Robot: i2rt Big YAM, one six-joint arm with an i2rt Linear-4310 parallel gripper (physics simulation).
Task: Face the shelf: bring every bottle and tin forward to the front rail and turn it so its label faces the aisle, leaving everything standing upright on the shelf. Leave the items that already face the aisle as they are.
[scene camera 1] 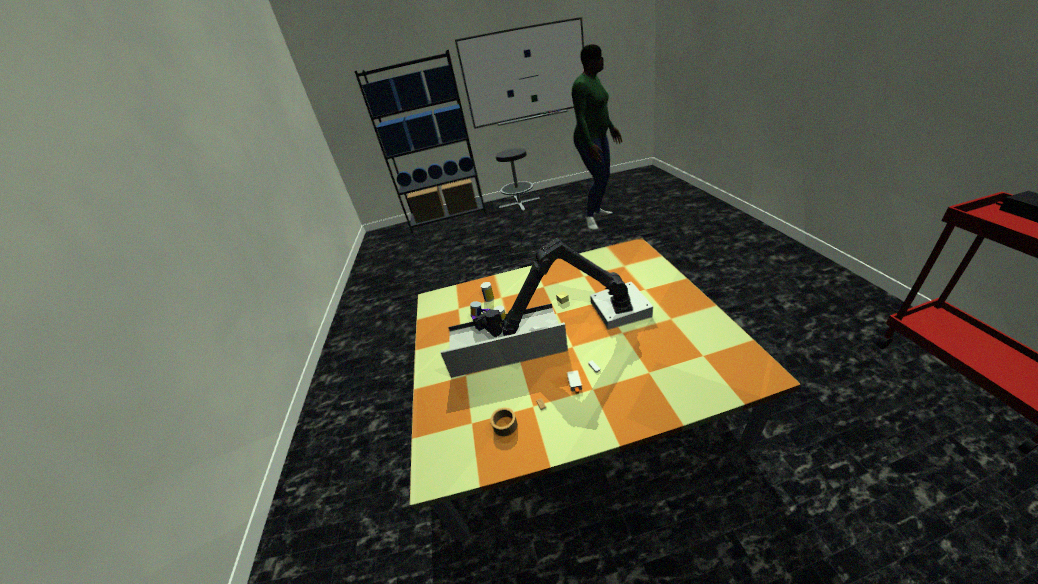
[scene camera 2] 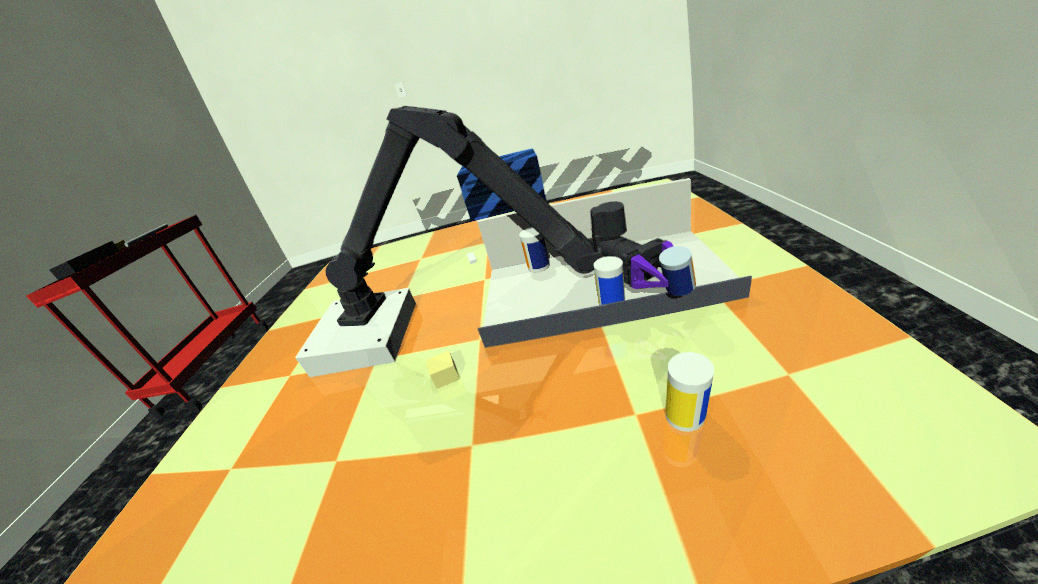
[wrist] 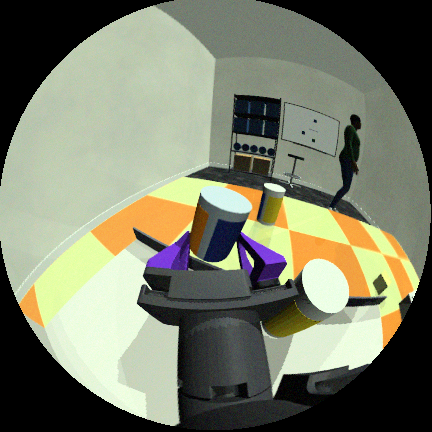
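Seen in the pictures: gripper, fingertip midpoint: [scene camera 1: 476, 312] [scene camera 2: 679, 277] [wrist: 212, 234]; arm's base, link origin: [scene camera 1: 621, 304] [scene camera 2: 363, 311].
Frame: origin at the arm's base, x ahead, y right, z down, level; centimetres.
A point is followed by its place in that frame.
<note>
My gripper [scene camera 2: 655, 271] [wrist: 212, 234] @[x 72.5, y 6.4, z -3.1 cm] is shut on a white-lidded tin [scene camera 1: 475, 307] @[x 71.5, y 4.4, z -7.9 cm] [scene camera 2: 679, 273] @[x 71.7, y 9.5, z -6.0 cm] [wrist: 221, 225] @[x 70.5, y 4.3, z -6.6 cm] with blue and orange sides. It holds the tin almost upright at the front rail [scene camera 2: 551, 325] @[x 47.8, y 8.3, z 3.2 cm], towards the right in scene camera 2, where its blue side shows. The tin's base overlaps the rail's top edge; whether it rests on anything is unclear. A blue-and-yellow tin [scene camera 2: 610, 283] @[x 60.0, y 5.7, z -3.2 cm] [wrist: 324, 287] @[x 60.3, y 2.5, z -6.0 cm] stands upright just behind the rail, left of the gripper. Another blue-and-orange tin [scene camera 2: 536, 254] @[x 43.6, y -14.1, z -1.4 cm] stands near the back panel of the shelf [scene camera 2: 508, 296] @[x 36.8, y -4.6, z 3.6 cm] [wrist: 85, 320] @[x 79.9, y -14.5, z 3.6 cm].
A yellow-and-blue tin [scene camera 1: 487, 292] @[x 68.1, y 26.3, z -0.7 cm] [scene camera 2: 687, 399] @[x 67.7, y 31.8, z -1.2 cm] [wrist: 271, 205] @[x 67.9, y 26.3, z -0.1 cm] stands on the table in front of the rail. A yellow block [scene camera 1: 562, 298] @[x 27.6, y 15.1, z 2.5 cm] [scene camera 2: 442, 369] @[x 28.7, y 19.7, z 2.1 cm] lies near the arm's base [scene camera 2: 355, 345] @[x 5.3, y 12.9, z 0.5 cm]. Behind the shelf are a bowl [scene camera 1: 503, 422] @[x 57.7, y -59.1, z 0.7 cm] and a white item [scene camera 1: 574, 379] @[x 29.2, y -39.3, z 3.1 cm].
</note>
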